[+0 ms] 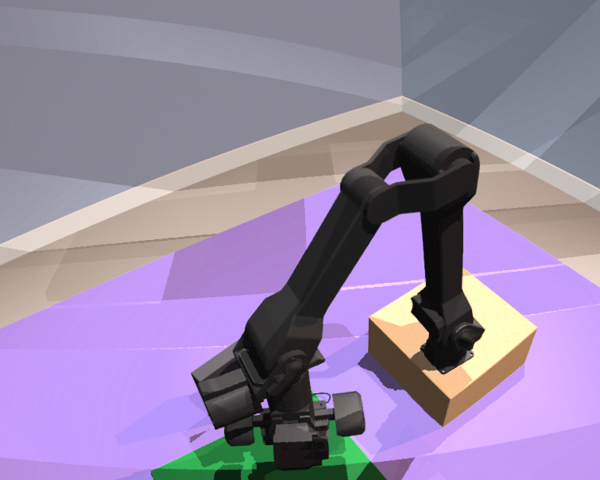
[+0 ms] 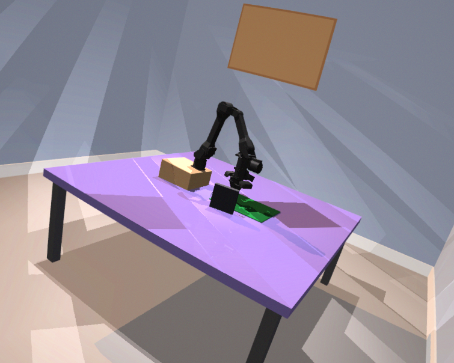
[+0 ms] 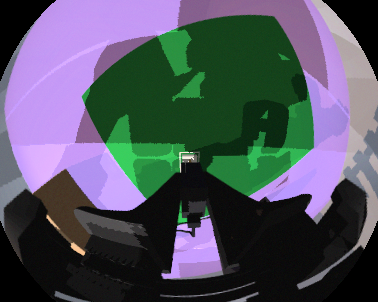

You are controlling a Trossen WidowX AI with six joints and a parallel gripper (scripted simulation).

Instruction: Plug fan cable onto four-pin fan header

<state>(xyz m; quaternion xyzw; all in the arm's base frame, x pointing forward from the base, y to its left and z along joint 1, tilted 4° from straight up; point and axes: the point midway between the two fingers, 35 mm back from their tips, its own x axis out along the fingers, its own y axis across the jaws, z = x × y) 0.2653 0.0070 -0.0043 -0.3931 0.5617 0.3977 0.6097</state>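
Now: gripper tip 7 cm short of the green board, 3 cm to the right of it and 5 cm above it. Also, from my gripper tip: fan plug (1 cm to the right, 1 cm above); black fan (4 cm ahead, 14 cm to the right, 2 cm above).
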